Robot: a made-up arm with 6 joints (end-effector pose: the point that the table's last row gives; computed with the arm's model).
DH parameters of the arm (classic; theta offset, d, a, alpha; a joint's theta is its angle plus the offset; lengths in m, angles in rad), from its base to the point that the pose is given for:
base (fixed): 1.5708 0 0.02 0
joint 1: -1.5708 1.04 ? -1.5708
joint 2: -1.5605 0 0.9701 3.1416
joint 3: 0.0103 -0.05 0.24 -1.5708
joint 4: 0 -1.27 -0.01 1.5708
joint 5: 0 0.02 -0.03 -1.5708
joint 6: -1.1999 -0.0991 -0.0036 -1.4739
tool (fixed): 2.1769 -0.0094 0 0
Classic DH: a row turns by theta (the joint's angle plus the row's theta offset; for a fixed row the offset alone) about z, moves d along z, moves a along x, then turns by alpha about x.
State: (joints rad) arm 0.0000 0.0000 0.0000 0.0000 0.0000 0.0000
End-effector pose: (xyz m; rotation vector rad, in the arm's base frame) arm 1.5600 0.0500 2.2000 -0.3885 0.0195 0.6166
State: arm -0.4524 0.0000 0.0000 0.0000 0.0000 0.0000
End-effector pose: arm 1.4162 -0.6350 2.2000 -0.3687 0.1046 0.1698
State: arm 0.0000 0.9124 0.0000 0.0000 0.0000 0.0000
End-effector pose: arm 1.9419 0.0500 0.6582 -0.0799 0.8899 0.7506
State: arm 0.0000 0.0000 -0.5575 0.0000 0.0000 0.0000
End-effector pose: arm 1.4531 0.0500 1.4464 -0.2066 0.5518 0.7091
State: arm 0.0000 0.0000 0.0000 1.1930 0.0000 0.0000
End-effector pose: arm 1.5600 0.0161 2.2502 -1.5395 0.4001 0.5509
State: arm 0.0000 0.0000 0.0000 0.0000 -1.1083 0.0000
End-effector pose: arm 1.4688 0.0500 2.1327 -0.0063 1.0761 0.7673
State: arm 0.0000 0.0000 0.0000 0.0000 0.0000 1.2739
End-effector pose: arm 1.5600 0.0404 2.2072 -1.6170 0.4268 0.5403
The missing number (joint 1, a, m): 0.18
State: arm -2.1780 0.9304 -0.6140 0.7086 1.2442 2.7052
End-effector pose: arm -0.6818 -1.1058 0.2985 -1.4531 2.4932 0.5060
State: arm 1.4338 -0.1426 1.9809 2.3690 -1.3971 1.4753
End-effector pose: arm -0.1149 -0.8719 2.8915 -0.9650 1.0720 -0.0271
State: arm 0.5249 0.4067 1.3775 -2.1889 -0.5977 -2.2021
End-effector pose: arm 0.8862 0.6801 3.1904 -1.9786 -1.0787 -0.6109
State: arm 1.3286 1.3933 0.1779 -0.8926 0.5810 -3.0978
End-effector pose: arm 0.4256 1.8088 0.0065 2.4737 0.1598 -0.8175
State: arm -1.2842 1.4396 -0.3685 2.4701 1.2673 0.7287
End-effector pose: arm 0.4012 -0.9272 -0.1879 -1.0538 -0.3117 1.7660
